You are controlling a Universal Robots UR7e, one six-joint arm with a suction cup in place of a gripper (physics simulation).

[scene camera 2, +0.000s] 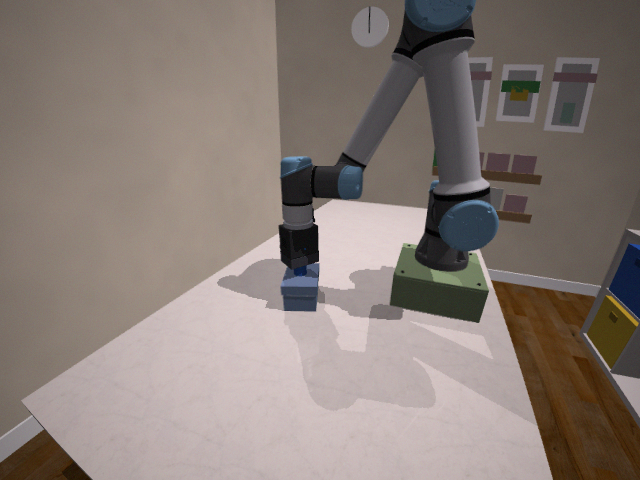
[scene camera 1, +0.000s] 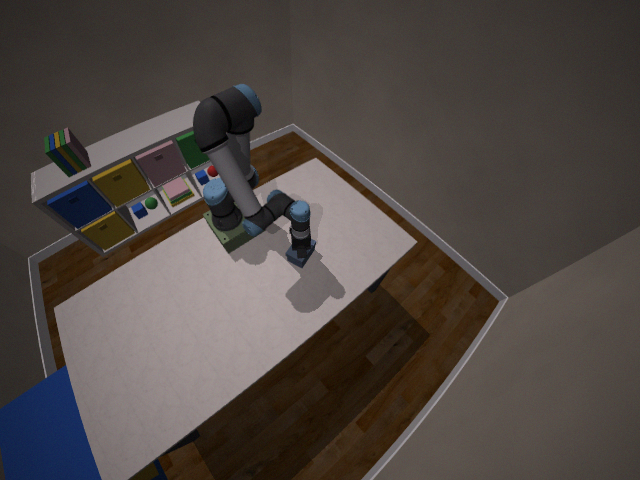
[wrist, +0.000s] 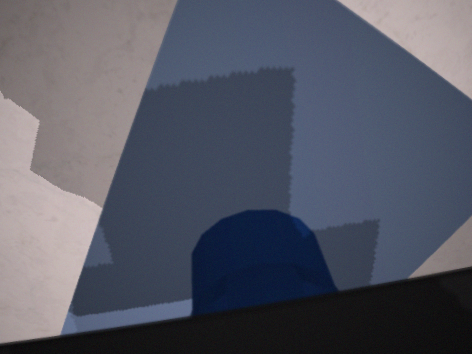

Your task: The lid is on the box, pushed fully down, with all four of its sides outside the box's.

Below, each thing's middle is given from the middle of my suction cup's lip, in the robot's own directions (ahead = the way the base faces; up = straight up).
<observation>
Right now my suction cup is 30 mm above the blue lid (scene camera 2: 307, 285) and 10 mm past it.
</observation>
